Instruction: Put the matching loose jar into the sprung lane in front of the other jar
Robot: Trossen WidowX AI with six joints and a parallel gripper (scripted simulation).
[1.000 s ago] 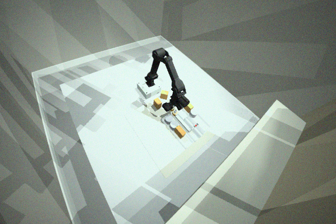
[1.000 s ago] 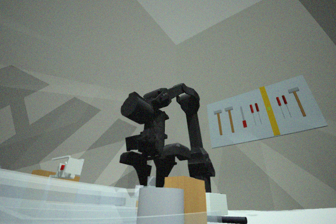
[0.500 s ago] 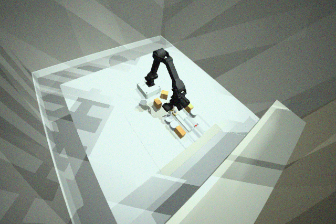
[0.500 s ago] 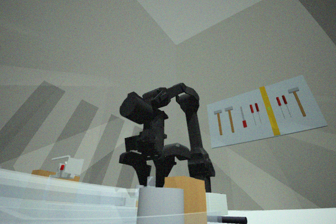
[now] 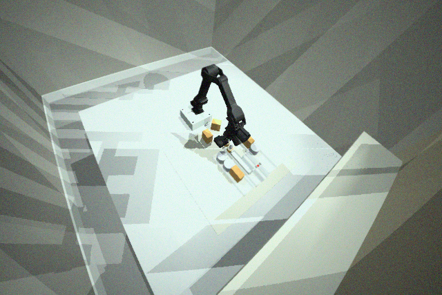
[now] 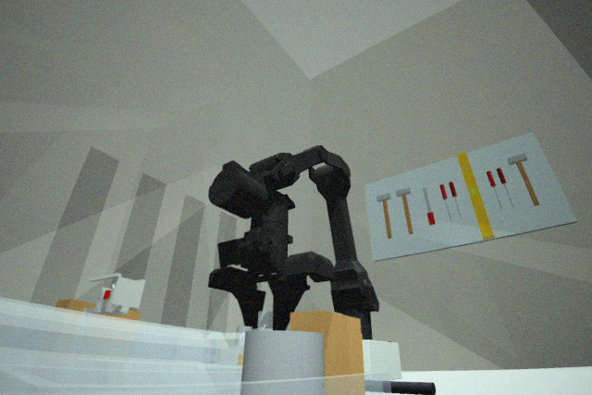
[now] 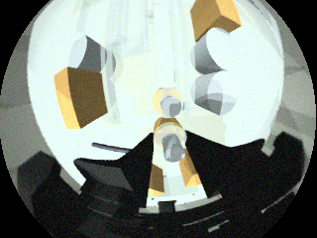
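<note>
Now: gripper tip 180 mm short of the clear-walled lane, 40 mm to the right of it and 40 mm above it. From my gripper tip the other things lie so: red mark: 220 mm ahead, 60 mm to the left, 20 mm above.
</note>
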